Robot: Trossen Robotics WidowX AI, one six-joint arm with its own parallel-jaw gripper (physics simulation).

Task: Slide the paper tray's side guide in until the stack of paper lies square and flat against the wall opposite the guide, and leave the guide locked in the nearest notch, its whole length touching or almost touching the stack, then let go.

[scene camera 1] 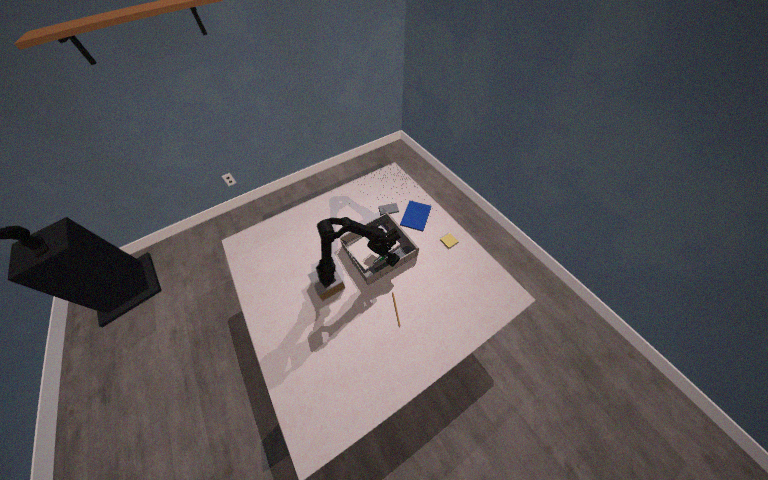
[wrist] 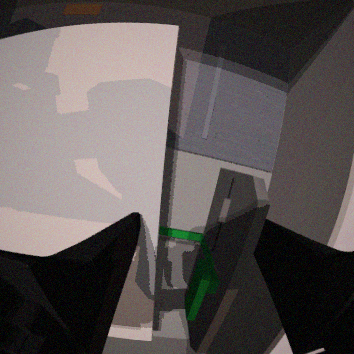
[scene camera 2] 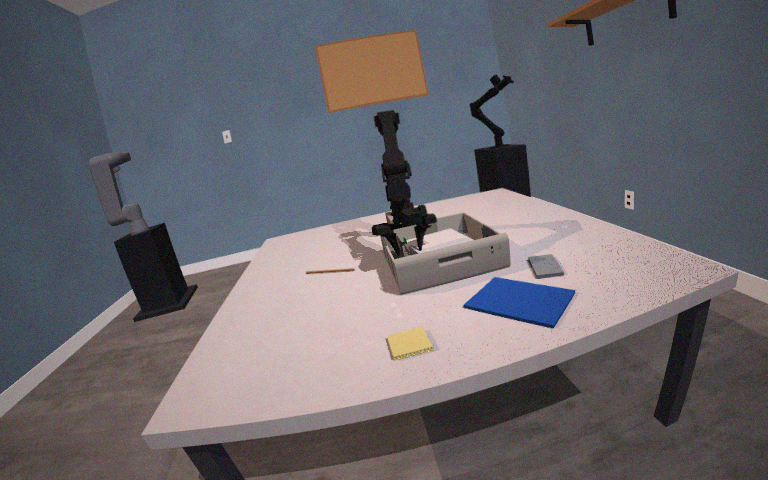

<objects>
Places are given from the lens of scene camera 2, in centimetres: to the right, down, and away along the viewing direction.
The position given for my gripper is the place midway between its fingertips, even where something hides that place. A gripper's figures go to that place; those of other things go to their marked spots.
my gripper (scene camera 2: 409,252): 8, 4, 101
white paper stack (scene camera 2: 448,237): 20, -1, 109
blue book (scene camera 2: 542,305): 33, 14, 66
The marked spots on the white paper stack and the blue book are 47 cm apart.
</objects>
